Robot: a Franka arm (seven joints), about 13 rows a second.
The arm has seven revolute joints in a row. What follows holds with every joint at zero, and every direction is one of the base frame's.
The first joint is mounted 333 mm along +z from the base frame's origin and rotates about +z.
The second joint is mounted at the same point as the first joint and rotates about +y.
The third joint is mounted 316 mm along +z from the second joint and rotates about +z.
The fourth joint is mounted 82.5 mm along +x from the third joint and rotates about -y.
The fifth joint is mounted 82.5 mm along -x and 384 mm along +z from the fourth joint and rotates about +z.
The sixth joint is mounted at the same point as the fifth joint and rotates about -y.
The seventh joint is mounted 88 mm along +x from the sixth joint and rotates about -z.
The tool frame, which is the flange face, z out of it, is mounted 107 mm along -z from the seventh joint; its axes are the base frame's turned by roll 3.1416, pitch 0 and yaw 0 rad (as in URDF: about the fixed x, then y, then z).
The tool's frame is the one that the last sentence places.
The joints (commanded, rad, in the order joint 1, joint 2, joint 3, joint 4, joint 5, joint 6, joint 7), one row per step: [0.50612 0.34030 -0.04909 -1.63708 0.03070 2.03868 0.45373]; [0.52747 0.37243 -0.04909 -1.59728 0.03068 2.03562 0.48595]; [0.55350 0.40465 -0.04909 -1.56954 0.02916 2.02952 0.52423]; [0.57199 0.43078 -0.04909 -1.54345 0.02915 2.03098 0.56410]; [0.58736 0.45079 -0.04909 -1.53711 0.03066 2.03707 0.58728]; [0.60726 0.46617 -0.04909 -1.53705 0.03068 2.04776 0.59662]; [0.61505 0.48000 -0.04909 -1.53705 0.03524 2.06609 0.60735]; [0.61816 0.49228 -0.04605 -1.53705 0.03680 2.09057 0.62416]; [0.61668 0.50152 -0.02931 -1.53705 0.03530 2.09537 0.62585]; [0.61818 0.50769 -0.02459 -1.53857 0.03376 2.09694 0.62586]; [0.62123 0.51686 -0.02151 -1.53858 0.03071 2.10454 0.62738]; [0.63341 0.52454 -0.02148 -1.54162 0.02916 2.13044 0.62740]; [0.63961 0.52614 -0.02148 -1.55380 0.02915 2.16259 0.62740]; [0.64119 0.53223 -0.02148 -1.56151 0.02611 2.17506 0.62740]
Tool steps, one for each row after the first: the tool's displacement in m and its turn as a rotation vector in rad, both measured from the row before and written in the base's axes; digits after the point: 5 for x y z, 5 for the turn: [0.00184 0.01746 -0.00261 0.00249 -0.00356 -0.01008]; [-0.00241 0.01904 -0.00903 -0.00556 0.00936 -0.01101]; [-0.00055 0.01461 -0.00519 0.00151 -0.00051 -0.02080]; [-0.00280 0.01087 -0.01015 -0.00249 0.00746 -0.00828]; [-0.00554 0.01276 -0.00959 -0.00275 0.00379 0.01050]; [-0.00084 0.00614 -0.00787 0.00559 -0.00175 -0.00500]; [0.00037 0.00502 -0.00628 0.00892 -0.00852 -0.01192]; [-0.00419 0.00783 -0.00616 0.00269 0.00745 0.01215]; [-0.00207 0.00315 -0.00491 -0.00285 0.00554 0.00627]; [-0.00130 0.00372 -0.00572 -0.00210 0.00056 0.00549]; [-0.00303 0.00812 -0.00438 0.00715 -0.01351 0.01248]; [-0.00190 0.00380 -0.00380 0.01024 -0.01525 0.00560]; [-0.00082 0.00054 -0.00671 -0.00316 -0.00061 0.00283]
